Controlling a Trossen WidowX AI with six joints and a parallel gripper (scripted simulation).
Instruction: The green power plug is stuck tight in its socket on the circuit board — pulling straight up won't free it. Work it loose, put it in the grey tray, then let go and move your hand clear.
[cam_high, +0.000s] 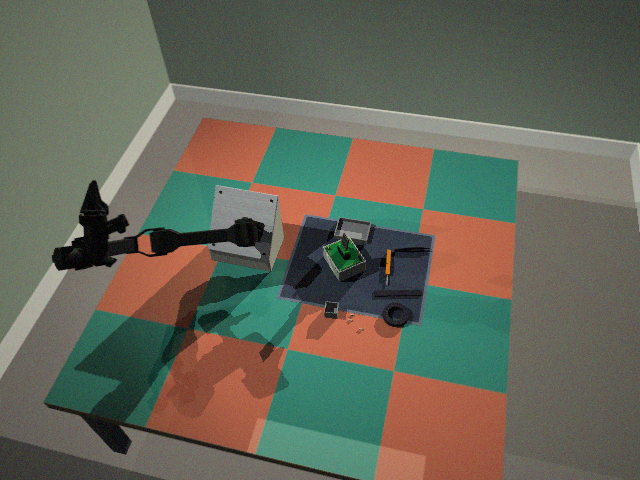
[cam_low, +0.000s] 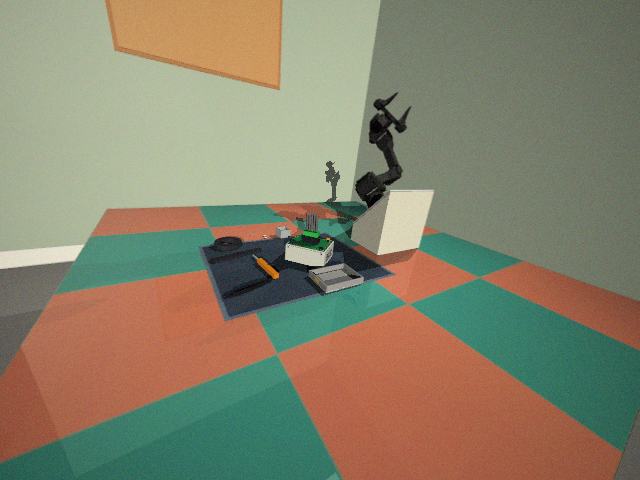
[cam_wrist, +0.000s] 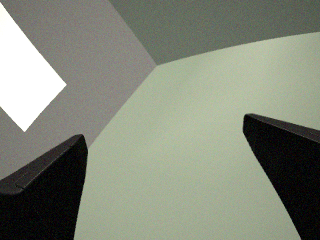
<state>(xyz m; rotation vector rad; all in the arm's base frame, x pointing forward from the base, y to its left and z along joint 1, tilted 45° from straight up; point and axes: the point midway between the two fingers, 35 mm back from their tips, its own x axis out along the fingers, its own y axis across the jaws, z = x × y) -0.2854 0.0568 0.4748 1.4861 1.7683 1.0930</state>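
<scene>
The green power plug lies 56 cm ahead of my gripper tip, 47 cm below it and 33 cm to the left of it. Round my gripper tip: black bar 76 cm ahead, 55 cm below, 26 cm to the left; then dark mat 61 cm ahead, 55 cm below, 33 cm to the left.
</scene>
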